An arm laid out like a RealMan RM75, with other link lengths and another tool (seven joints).
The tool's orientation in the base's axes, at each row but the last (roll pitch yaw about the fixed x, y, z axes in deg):
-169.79, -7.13, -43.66
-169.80, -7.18, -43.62
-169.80, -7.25, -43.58
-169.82, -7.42, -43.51
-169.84, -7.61, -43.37
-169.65, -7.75, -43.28
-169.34, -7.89, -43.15
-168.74, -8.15, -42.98
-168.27, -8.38, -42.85
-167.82, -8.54, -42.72
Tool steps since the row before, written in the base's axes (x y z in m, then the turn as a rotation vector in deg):
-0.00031, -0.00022, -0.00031, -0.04, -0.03, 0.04
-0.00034, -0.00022, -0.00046, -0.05, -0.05, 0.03
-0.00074, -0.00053, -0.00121, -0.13, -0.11, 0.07
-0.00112, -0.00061, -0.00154, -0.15, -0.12, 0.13
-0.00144, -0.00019, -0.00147, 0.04, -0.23, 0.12
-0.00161, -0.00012, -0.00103, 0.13, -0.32, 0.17
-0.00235, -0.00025, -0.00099, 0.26, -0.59, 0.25
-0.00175, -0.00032, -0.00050, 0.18, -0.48, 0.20
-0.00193, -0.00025, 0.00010, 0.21, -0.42, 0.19
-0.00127, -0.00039, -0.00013, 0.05, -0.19, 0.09
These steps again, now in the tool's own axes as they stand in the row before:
-0.00011, 0.00042, 0.00023, 0.00, 0.04, -0.05
-0.00015, 0.00047, 0.00037, 0.00, 0.06, -0.04
-0.00032, 0.00109, 0.00100, -0.01, 0.15, -0.10
-0.00059, 0.00146, 0.00124, -0.01, 0.16, -0.16
-0.00110, 0.00134, 0.00112, 0.20, 0.12, -0.12
-0.00122, 0.00133, 0.00065, 0.33, 0.12, -0.15
-0.00166, 0.00190, 0.00042, 0.62, 0.22, -0.21
-0.00112, 0.00147, 0.00006, 0.48, 0.20, -0.17
-0.00122, 0.00141, -0.00058, 0.46, 0.14, -0.15
-0.00068, 0.00113, -0.00021, 0.18, 0.09, -0.09

